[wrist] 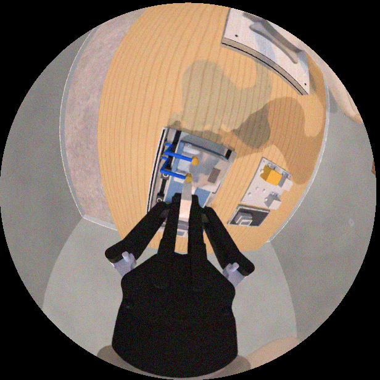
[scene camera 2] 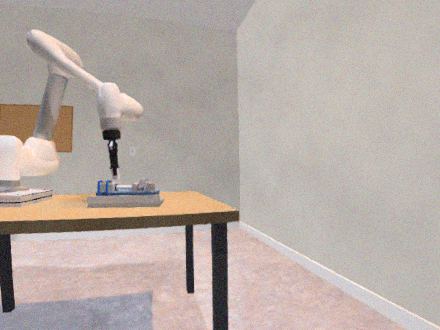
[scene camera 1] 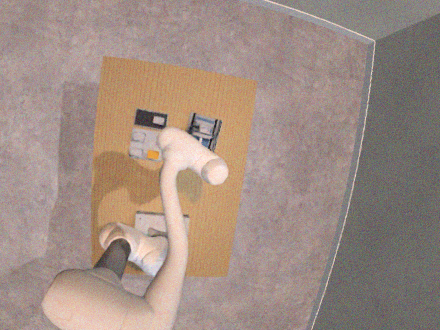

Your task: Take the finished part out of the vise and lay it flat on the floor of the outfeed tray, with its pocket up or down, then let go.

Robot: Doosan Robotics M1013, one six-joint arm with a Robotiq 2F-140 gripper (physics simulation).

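Places are measured from the arm's base along level axes (x right, y back, z down), in metres.
Pixels of known places: gripper, fingertip midpoint: (scene camera 2: 116, 183); arm's base, origin of the base link: (scene camera 2: 0, 190) (scene camera 1: 159, 244).
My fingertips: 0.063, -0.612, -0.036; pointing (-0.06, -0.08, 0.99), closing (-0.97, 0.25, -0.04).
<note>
Ahead of a thing's pixels: the offset from my fingertips to its top centre, as dx, dy, dz. Level surfaces: height alone.
The vise station (scene camera 1: 209, 122) (scene camera 2: 127, 192) (wrist: 166, 229), grey and blue with two blue clamp arms with yellow tips, stands on the table. A pale plate with a small dark rectangle shows inside it in the wrist view; I cannot tell the finished part apart there. My gripper (scene camera 2: 116, 177) (wrist: 186, 187) is shut and empty, pointing down low over the station; its fingertips hide part of the station in the wrist view. The arm hides the gripper in scene camera 1. A dark tray (scene camera 1: 142, 119) (wrist: 261, 216) holds a small grey block @(-0.273, -0.090, +0.056) (scene camera 1: 158, 120) (wrist: 243, 218).
A light plate @(-0.297, +0.064, +0.089) (scene camera 1: 145, 143) (wrist: 256, 189) with an orange block @(-0.245, +0.103, +0.053) (scene camera 1: 153, 154) (wrist: 271, 174) and grey blocks sits beside the dark tray. The robot's base plate (scene camera 1: 145, 220) (scene camera 2: 40, 196) (wrist: 265, 59) is farther along the wooden table @(dz +0.097) (scene camera 1: 220, 200) (scene camera 2: 190, 202) (wrist: 145, 85).
</note>
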